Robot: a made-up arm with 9 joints. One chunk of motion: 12 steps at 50 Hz.
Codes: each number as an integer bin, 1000 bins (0 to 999) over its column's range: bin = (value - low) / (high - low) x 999, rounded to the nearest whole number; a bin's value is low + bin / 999 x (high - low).
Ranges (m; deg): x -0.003..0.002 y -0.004..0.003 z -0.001..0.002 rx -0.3..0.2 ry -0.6..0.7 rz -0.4..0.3
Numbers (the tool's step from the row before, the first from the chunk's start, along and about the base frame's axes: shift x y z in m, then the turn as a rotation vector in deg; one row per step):
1: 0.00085 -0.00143 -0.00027 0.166 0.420 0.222
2: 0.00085 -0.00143 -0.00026 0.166 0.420 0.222
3: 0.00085 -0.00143 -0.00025 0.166 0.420 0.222
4: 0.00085 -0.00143 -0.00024 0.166 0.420 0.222
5: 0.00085 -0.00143 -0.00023 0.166 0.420 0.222
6: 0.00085 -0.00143 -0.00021 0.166 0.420 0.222
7: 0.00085 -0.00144 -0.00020 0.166 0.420 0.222
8: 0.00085 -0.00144 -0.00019 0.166 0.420 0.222
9: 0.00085 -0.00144 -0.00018 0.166 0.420 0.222
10: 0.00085 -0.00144 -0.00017 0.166 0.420 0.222
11: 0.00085 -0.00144 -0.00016 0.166 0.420 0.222
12: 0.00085 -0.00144 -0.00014 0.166 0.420 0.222
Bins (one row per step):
1: 769 367 243 931 784 888
2: 769 367 246 931 784 888
3: 769 367 250 931 784 888
4: 769 367 253 931 784 888
5: 769 367 256 931 784 888
6: 769 367 263 931 784 888
7: 769 365 266 931 784 888
8: 769 365 270 931 784 888
9: 769 365 273 931 784 888
10: 769 365 276 931 784 888
11: 769 365 280 931 784 888
12: 769 365 286 931 784 888

